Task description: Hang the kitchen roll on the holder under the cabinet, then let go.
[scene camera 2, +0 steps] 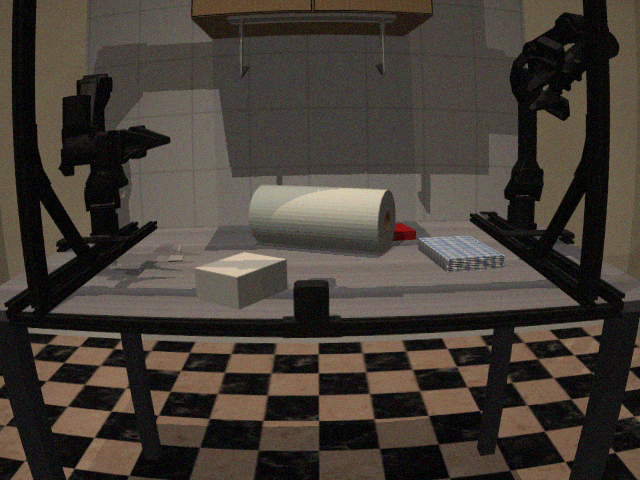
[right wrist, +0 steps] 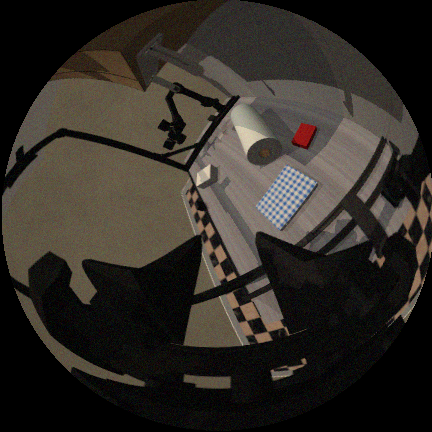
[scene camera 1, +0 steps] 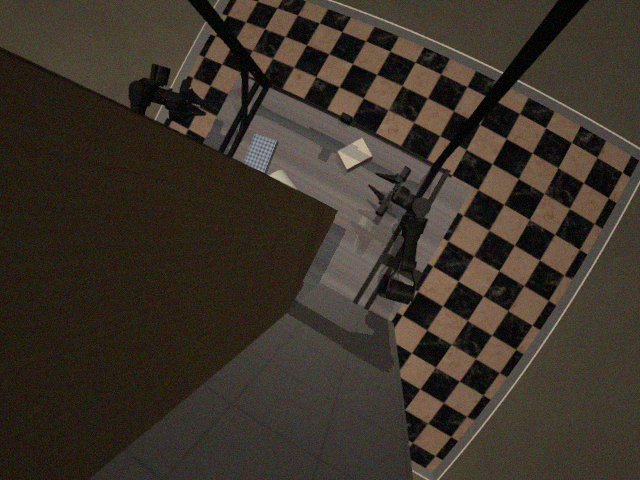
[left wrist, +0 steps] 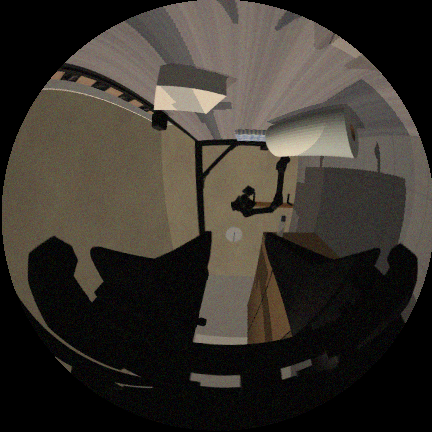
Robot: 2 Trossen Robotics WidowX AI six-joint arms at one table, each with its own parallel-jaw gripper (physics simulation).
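Frame: origin at the left arm's base, x right, y back, z down, level; millimetres.
Seen in the pictures: left gripper, fingertip midpoint: (scene camera 2: 165,141) (right wrist: 174,138) (scene camera 1: 371,179) (left wrist: 238,236); right gripper, fingertip midpoint: (scene camera 2: 529,100) (right wrist: 228,238) (scene camera 1: 206,109) (left wrist: 241,192); left arm's base, link origin: (scene camera 2: 104,232) (right wrist: 220,107); right arm's base, link origin: (scene camera 2: 521,223) (right wrist: 393,189).
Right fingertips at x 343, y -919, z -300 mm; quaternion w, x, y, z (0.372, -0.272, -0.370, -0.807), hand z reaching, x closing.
Note:
Offsets run from my right fingertips to a thing's middle.
The white kitchen roll @(dx -202, dy +384, dz +256 mm) (scene camera 1: 282,178) (scene camera 2: 320,217) (left wrist: 312,137) (right wrist: 255,132) lies on its side on the table. The grey holder @(dx -189, dy +400, dz -118 mm) (scene camera 2: 312,18), with two arms hanging down, is under the cabinet (scene camera 1: 155,232) (scene camera 2: 258,6) and carries no roll. My left gripper (scene camera 1: 373,180) (scene camera 2: 169,139) (left wrist: 238,236) is partly open and empty, above the table and apart from the roll. My right gripper (scene camera 1: 203,106) (right wrist: 228,238) is partly open and empty, raised at the right in scene camera 2, away from the roll. In scene camera 1 the cabinet hides the holder and most of the roll.
A pale box @(dx +107, dy +538, dz +294 mm) (scene camera 1: 355,153) (scene camera 2: 240,279) (left wrist: 190,92) (right wrist: 207,176) stands near the front edge. A blue checked cloth @(dx -59, dy +125, dz +307 mm) (scene camera 1: 261,152) (scene camera 2: 460,253) (right wrist: 286,197) and a red block @(dx -282, dy +206, dz +309 mm) (scene camera 2: 404,231) (right wrist: 304,135) lie near the roll's cored end. Black frame posts (scene camera 2: 594,155) rise at both sides.

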